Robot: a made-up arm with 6 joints.
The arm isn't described. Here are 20 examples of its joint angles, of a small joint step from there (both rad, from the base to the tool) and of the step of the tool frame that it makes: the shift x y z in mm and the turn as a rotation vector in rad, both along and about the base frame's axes.
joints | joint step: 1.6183 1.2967 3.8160 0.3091 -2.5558 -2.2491 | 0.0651 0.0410 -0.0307 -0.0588 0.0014 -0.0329
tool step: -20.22 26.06 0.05 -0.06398 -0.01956 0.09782
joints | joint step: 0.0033 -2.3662 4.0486 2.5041 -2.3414 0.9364 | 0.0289 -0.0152 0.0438 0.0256 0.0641 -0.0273
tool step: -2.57 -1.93 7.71 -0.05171 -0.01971 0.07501
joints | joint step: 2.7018 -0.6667 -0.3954 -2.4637 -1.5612 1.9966 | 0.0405 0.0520 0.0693 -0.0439 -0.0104 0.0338
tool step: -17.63 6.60 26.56 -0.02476 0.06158 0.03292
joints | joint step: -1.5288 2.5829 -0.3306 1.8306 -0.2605 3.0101 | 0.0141 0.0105 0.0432 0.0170 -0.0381 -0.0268
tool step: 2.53 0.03 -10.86 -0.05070 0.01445 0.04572
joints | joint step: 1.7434 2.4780 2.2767 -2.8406 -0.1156 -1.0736 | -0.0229 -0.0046 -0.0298 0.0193 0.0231 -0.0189
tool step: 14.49 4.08 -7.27 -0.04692 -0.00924 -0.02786
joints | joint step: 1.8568 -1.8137 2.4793 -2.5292 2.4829 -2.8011 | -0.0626 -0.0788 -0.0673 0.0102 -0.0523 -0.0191
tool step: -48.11 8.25 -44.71 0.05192 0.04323 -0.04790
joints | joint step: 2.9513 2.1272 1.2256 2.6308 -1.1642 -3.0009 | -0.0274 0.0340 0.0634 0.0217 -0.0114 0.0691
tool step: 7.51 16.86 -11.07 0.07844 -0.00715 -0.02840
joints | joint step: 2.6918 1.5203 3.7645 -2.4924 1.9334 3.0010 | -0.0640 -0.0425 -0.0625 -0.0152 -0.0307 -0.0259
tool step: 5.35 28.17 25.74 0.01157 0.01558 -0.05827
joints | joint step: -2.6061 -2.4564 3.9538 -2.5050 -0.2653 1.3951 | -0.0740 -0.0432 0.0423 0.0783 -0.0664 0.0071
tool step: -25.98 -12.63 3.18 0.01336 0.16505 -0.04884
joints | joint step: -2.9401 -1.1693 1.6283 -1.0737 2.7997 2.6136 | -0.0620 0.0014 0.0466 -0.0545 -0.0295 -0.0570
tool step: 19.19 -50.29 -7.45 0.00359 0.05095 -0.09514
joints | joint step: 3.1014 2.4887 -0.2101 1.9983 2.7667 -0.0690 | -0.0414 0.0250 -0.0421 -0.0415 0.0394 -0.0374
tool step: 23.36 7.83 4.63 -0.01220 -0.09407 -0.07241
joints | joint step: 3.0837 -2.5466 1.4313 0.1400 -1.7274 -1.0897 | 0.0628 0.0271 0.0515 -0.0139 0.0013 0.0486
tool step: 2.15 31.77 5.51 -0.02113 0.01988 0.01513
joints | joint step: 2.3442 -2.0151 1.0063 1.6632 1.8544 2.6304 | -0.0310 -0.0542 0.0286 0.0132 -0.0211 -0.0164
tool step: -34.08 -2.27 -51.68 0.03693 0.06159 -0.00988
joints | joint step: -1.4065 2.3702 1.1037 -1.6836 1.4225 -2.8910 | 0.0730 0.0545 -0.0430 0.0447 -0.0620 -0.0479
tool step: 9.32 56.72 -17.57 0.05331 -0.03661 0.12246
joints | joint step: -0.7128 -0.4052 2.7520 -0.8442 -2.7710 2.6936 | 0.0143 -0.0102 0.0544 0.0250 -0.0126 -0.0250
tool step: -12.73 -1.60 -22.93 0.00478 -0.06912 0.01330
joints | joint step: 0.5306 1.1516 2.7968 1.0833 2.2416 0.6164 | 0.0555 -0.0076 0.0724 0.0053 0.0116 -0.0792
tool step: -29.43 7.58 -6.64 -0.01129 -0.04329 -0.00349
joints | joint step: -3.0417 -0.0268 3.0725 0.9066 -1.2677 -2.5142 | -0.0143 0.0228 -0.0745 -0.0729 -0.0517 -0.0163
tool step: -6.74 1.37 33.96 0.08322 -0.11135 0.04222
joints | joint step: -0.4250 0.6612 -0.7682 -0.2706 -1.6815 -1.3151 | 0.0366 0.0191 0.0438 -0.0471 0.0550 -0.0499
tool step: 19.26 7.94 -7.26 -0.07651 -0.03552 -0.01558
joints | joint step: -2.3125 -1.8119 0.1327 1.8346 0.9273 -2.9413 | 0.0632 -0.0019 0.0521 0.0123 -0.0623 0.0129
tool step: -27.00 40.65 -12.35 -0.10053 0.00628 0.06678
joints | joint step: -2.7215 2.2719 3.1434 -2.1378 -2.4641 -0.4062 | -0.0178 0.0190 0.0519 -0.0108 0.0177 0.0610
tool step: 6.36 14.97 0.58 -0.08132 0.02541 0.00460
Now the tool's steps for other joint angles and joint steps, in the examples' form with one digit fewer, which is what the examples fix.
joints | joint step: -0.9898 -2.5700 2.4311 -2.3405 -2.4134 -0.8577 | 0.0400 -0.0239 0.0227 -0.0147 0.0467 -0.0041
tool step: 4.6 -25.1 -6.3 -0.0246 0.0149 0.0192
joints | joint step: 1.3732 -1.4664 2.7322 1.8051 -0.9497 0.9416 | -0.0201 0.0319 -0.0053 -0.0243 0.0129 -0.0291
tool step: -11.1 -5.9 19.6 -0.0179 -0.0021 -0.0648
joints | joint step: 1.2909 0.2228 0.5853 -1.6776 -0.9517 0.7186 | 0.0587 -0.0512 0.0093 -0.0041 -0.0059 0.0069
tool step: -31.6 -22.5 24.3 0.0642 -0.0184 0.0636
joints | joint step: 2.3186 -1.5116 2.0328 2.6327 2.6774 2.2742 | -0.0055 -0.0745 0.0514 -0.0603 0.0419 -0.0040
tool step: -17.5 17.7 -76.5 0.0937 0.0297 -0.0489
